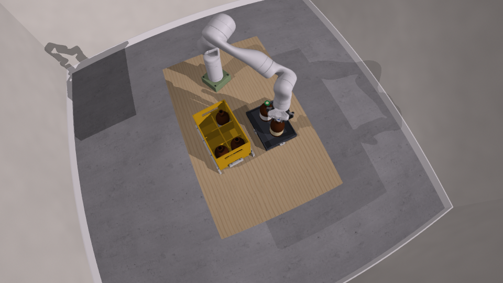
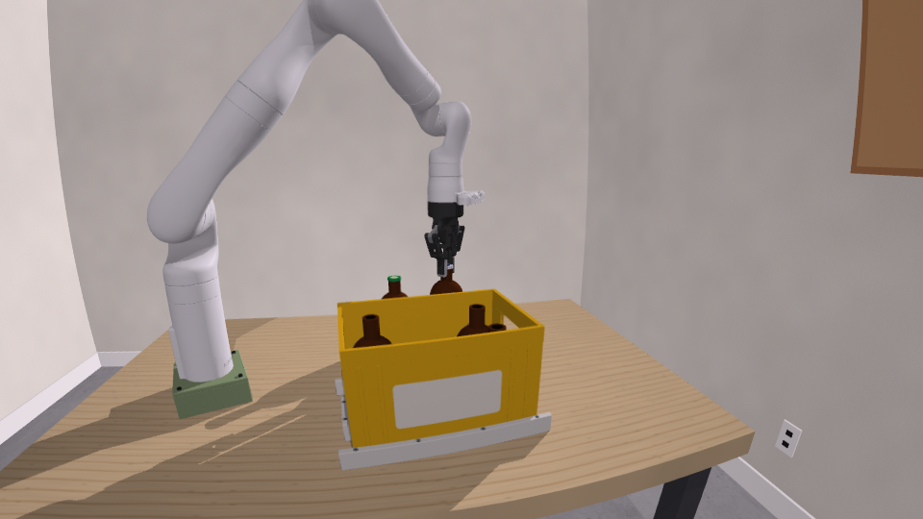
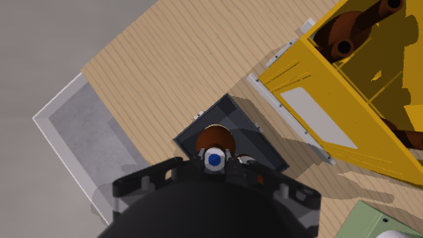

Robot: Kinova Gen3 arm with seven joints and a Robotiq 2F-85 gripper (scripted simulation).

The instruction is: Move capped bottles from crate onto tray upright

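My gripper is now 7 cm above the blue-capped brown bottle. Round my hand: yellow crate (9 cm behind, 28 cm to the right, 9 cm below); then dark tray (5 cm behind, 16 cm below).
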